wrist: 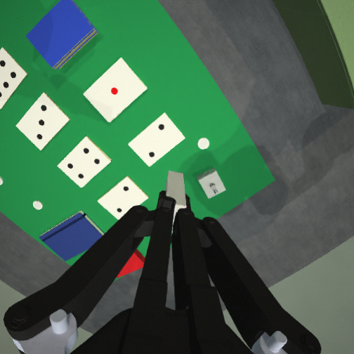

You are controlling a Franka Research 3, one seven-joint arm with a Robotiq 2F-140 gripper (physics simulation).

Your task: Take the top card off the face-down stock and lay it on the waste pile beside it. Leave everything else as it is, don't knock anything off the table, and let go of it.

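The face-down stock (61, 34) is a thick blue stack of cards at the upper left of the wrist view, with its layered side edges showing. A white face-up card with one red dot (120, 100) lies beside it, to its lower right, where the waste pile appears to be. My gripper (173, 182) is shut with nothing between its fingers. Its tips are over the green mat, to the lower right of the stock and the red-dot card, well apart from both in the view. How high the tips are is hard to tell.
Several white cards with black dots, such as a two-dot card (162, 140) and a four-dot card (85, 162), lie on the green mat (175, 65). A small grey block (212, 183), a white disc (203, 143), a dark blue box (72, 239) and a red object (132, 265) are near the gripper.
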